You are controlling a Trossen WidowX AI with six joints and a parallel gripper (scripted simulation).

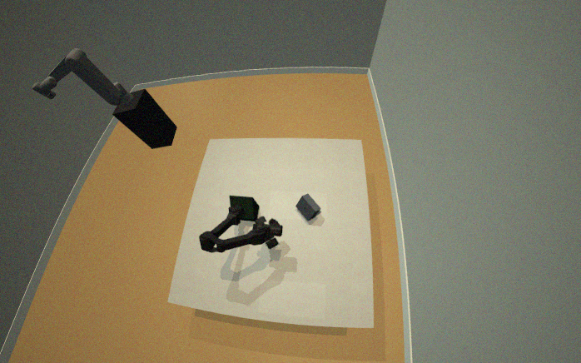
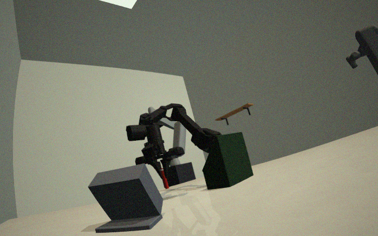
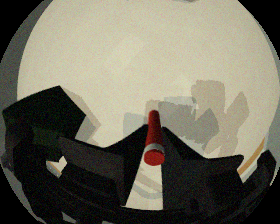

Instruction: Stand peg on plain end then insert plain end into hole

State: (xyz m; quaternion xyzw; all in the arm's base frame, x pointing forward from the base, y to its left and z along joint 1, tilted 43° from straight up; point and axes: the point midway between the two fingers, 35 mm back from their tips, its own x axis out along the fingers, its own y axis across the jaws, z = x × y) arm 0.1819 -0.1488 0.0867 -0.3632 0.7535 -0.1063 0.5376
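Now: the grey sloped panel 25 cm ahead of my gripper tip, 16 cm to the left of it and 1 cm below it. Also, from my gripper tip: red peg 2 cm above.
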